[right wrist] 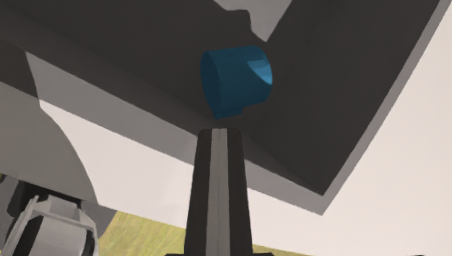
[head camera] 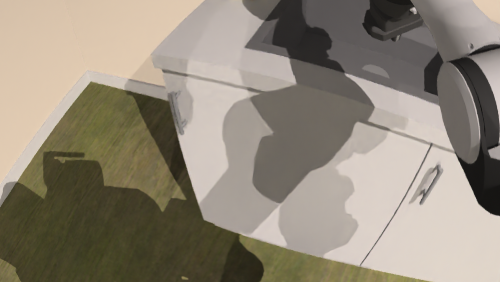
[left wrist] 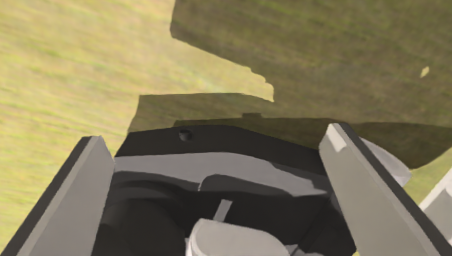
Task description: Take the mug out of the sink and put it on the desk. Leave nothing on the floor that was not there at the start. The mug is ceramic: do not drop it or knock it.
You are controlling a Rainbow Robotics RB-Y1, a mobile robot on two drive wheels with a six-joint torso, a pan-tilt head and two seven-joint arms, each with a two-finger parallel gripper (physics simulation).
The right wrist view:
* my right gripper: 220, 143
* blue mug: 233, 78
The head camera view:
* white sink cabinet: 302, 131
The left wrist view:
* my left gripper: 218, 143
